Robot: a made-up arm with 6 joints. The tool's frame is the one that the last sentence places.
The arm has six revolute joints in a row. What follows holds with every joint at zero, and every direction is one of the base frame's. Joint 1 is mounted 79 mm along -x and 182 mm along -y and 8 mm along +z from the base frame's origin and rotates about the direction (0.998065, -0.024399, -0.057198). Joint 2 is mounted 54 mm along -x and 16 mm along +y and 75 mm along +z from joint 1 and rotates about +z. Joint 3 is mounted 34 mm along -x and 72 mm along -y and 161 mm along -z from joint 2 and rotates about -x. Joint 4 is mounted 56 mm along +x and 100 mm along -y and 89 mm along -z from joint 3 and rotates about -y. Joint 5 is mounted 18 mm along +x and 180 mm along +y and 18 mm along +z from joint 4 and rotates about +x. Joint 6 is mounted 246 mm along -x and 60 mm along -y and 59 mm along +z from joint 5 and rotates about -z. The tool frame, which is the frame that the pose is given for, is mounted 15 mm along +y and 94 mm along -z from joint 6; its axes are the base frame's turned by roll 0.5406, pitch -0.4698 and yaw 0.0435 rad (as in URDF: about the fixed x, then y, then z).
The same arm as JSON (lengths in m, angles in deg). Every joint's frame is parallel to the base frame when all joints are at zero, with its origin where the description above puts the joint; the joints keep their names.
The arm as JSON. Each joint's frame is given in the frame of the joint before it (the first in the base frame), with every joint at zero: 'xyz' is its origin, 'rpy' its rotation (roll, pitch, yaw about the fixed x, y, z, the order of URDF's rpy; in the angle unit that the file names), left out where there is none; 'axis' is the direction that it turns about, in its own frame. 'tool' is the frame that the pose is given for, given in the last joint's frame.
{"units": {"length": "m", "angle": "deg"}, "joints": [{"name": "joint 1", "type": "revolute", "origin": {"xyz": [-0.079, -0.182, 0.008]}, "axis": [0.998065, -0.024399, -0.057198]}, {"name": "joint 2", "type": "revolute", "origin": {"xyz": [-0.054, 0.016, 0.075]}, "axis": [0.0, 0.0, 1.0]}, {"name": "joint 3", "type": "revolute", "origin": {"xyz": [-0.034, -0.072, -0.161]}, "axis": [-1.0, 0.0, 0.0]}, {"name": "joint 4", "type": "revolute", "origin": {"xyz": [0.056, -0.1, -0.089]}, "axis": [0.0, -1.0, 0.0]}, {"name": "joint 5", "type": "revolute", "origin": {"xyz": [0.018, 0.18, 0.018]}, "axis": [1.0, 0.0, 0.0]}, {"name": "joint 6", "type": "revolute", "origin": {"xyz": [-0.246, -0.06, 0.059]}, "axis": [0.0, 0.0, -1.0]}], "tool": {"origin": {"xyz": [0.0, 0.015, -0.094], "rpy": [30.97, -26.92, 2.49]}}}
